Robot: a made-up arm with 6 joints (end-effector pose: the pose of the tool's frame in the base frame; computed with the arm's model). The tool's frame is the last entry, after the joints.
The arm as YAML. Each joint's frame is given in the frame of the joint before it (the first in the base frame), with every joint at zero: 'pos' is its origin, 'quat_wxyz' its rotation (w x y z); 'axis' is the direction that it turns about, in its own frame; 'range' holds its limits. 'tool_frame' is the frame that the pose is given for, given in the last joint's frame.
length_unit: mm
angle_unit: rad
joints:
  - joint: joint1
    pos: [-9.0, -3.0, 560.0]
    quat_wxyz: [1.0, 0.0, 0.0, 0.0]
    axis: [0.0, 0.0, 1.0]
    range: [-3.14, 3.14]
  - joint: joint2
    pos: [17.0, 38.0, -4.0]
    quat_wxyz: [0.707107, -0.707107, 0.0, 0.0]
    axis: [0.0, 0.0, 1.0]
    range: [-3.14, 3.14]
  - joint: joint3
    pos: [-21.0, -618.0, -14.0]
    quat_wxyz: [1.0, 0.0, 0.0, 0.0]
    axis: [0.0, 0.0, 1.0]
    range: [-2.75, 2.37]
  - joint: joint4
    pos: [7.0, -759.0, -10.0]
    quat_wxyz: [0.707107, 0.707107, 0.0, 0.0]
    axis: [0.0, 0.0, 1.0]
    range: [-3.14, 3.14]
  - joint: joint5
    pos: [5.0, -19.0, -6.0]
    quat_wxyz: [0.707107, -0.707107, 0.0, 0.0]
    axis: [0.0, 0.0, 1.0]
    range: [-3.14, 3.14]
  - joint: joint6
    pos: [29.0, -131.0, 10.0]
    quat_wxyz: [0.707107, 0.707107, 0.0, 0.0]
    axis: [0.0, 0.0, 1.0]
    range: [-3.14, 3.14]
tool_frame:
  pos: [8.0, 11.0, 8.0]
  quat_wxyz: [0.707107, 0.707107, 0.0, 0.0]
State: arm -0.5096 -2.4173 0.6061 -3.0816 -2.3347 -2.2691
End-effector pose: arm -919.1 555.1 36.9 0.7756 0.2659 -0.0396 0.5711
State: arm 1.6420 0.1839 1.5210 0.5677 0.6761 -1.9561
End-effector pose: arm -135.9 914.9 936.9 -0.3602 0.0831 0.1786 0.9118
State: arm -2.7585 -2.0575 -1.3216 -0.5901 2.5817 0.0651
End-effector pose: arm 377.9 164.5 -361.7 0.0823 -0.6370 -0.4886 0.5905
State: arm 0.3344 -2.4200 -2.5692 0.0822 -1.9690 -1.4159
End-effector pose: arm 276.5 82.9 405.0 0.7688 -0.4724 -0.2170 0.3725
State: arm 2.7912 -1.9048 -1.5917 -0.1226 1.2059 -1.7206
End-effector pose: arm 408.6 -131.6 -438.1 -0.7133 -0.6054 0.2558 0.2433
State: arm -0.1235 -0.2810 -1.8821 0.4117 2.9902 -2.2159
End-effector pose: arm -691.4 72.8 811.1 -0.1444 -0.5588 -0.7035 0.4146
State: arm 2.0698 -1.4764 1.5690 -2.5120 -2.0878 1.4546
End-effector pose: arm 118.7 -420.3 1281.1 -0.2299 -0.1801 0.5315 0.7951
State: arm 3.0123 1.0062 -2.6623 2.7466 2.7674 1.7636
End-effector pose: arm 71.1 -46.2 823.0 -0.2959 0.1175 0.6485 0.6914
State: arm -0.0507 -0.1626 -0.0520 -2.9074 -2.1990 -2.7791
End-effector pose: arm -138.5 67.6 1864.2 0.4199 0.6800 -0.5026 0.3298
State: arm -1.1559 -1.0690 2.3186 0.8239 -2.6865 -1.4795
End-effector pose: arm -42.5 -87.8 1080.8 -0.3425 0.8785 0.1208 0.3103
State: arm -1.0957 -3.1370 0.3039 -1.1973 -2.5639 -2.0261
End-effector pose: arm 26.3 146.8 -701.9 0.2399 -0.3240 -0.7236 0.5602
